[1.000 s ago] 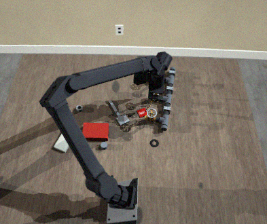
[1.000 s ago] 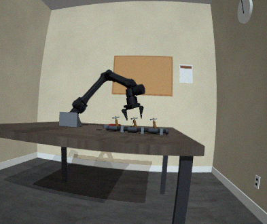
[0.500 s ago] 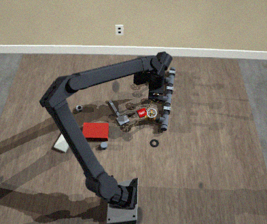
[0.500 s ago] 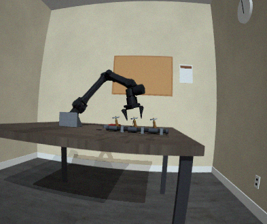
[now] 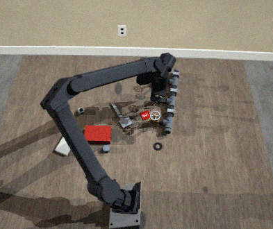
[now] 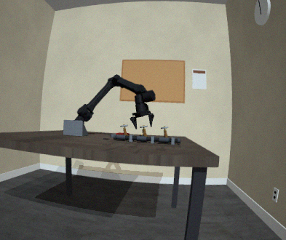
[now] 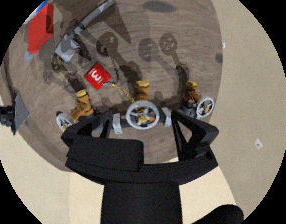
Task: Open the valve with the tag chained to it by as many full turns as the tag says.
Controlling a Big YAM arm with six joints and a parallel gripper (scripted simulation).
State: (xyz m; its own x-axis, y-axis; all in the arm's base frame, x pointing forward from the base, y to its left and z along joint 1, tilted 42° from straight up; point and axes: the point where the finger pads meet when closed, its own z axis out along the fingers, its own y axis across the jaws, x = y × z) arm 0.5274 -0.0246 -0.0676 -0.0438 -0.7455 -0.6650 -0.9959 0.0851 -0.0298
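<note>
Right now the red tag is 9 cm below my hand, 7 cm behind it and 4 cm to the left of it. Also, from my hand: grey hammer-like tool 17 cm to the left, 11 cm behind, 8 cm below; then small grey cylinder 29 cm behind, 20 cm to the left, 8 cm below; then red block 26 cm to the left, 23 cm behind, 8 cm below.
</note>
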